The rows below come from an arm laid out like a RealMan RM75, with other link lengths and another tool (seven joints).
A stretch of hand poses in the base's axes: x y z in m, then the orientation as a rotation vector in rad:
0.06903, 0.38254, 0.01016, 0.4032, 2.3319, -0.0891
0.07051, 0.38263, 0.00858, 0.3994, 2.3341, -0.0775
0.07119, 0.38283, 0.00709, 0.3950, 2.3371, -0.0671
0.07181, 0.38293, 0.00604, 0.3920, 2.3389, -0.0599
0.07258, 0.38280, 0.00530, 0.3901, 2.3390, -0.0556
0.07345, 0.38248, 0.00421, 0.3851, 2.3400, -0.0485
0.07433, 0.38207, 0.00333, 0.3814, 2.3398, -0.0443
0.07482, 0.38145, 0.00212, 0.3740, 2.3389, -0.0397
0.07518, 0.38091, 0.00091, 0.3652, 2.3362, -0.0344
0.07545, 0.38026, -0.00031, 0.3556, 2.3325, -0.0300
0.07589, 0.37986, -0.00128, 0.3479, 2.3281, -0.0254
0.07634, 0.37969, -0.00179, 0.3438, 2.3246, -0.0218
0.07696, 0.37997, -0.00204, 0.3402, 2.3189, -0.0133
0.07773, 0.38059, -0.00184, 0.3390, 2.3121, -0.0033
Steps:
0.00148, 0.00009, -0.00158, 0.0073, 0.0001, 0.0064
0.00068, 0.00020, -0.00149, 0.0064, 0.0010, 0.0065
0.00062, 0.00010, -0.00105, 0.0044, 0.0005, 0.0045
0.00077, -0.00013, -0.00074, 0.0025, -0.0007, 0.0026
0.00087, -0.00032, -0.00109, 0.0036, -0.0005, 0.0058
0.00088, -0.00041, -0.00088, 0.0018, -0.0011, 0.0039
0.00049, -0.00062, -0.00121, 0.0009, -0.0022, 0.0066
0.00036, -0.00054, -0.00121, 0.0007, -0.0042, 0.0076
0.00027, -0.00065, -0.00122, -0.0003, -0.0051, 0.0078
0.00044, -0.00040, -0.00097, 0.0004, -0.0056, 0.0065
0.00045, -0.00017, -0.00051, 0.0009, -0.0042, 0.0037
0.00062, 0.00028, -0.00025, 0.0043, -0.0069, 0.0046
0.00077, 0.00062, 0.00020, 0.0061, -0.0079, 0.0032

